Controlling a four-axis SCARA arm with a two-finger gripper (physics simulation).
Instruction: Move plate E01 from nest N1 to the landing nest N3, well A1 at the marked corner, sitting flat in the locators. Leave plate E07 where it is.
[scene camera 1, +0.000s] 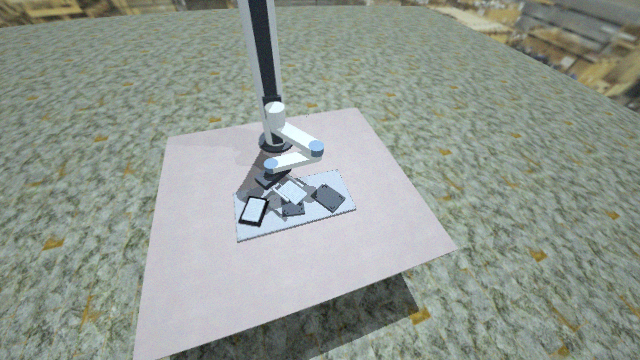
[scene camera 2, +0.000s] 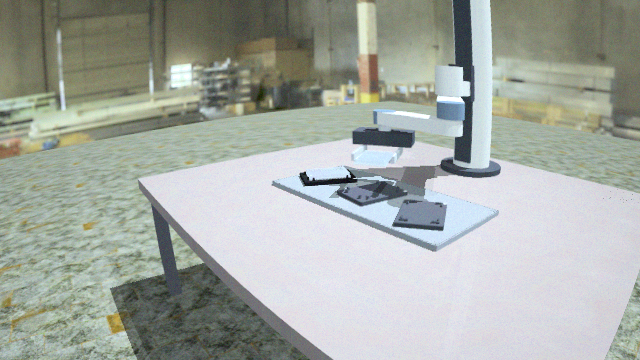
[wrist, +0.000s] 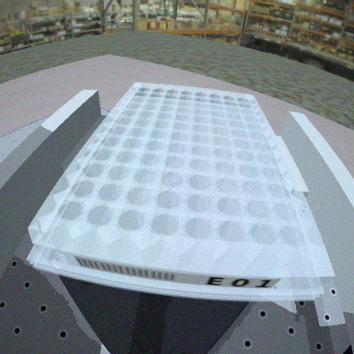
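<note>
Plate E01 (scene camera 1: 290, 192) (scene camera 2: 375, 158) (wrist: 175, 175) is a clear well plate with a barcode and "E01" on its near edge. My gripper (scene camera 1: 294, 193) (scene camera 2: 376, 154) (wrist: 191, 113) is shut on its two long sides and holds it level, well above the board. An empty dark nest (scene camera 1: 293, 210) (scene camera 2: 362, 194) in the middle is partly hidden by the plate in scene camera 1. Another empty dark nest (scene camera 1: 328, 197) (scene camera 2: 421, 214) has corner locators. Plate E07 (scene camera 1: 254, 210) (scene camera 2: 327, 174) sits in a black-rimmed nest at the other end. Nest labels and the A1 mark are not readable.
The nests stand on a pale board (scene camera 1: 345, 187) (scene camera 2: 465, 220) (wrist: 55, 310) with small holes, on a pinkish table (scene camera 1: 300, 280) (scene camera 2: 500, 290). The arm's column (scene camera 1: 270, 65) (scene camera 2: 480, 100) rises behind the board. Shadows of the arm and plate fall across the board.
</note>
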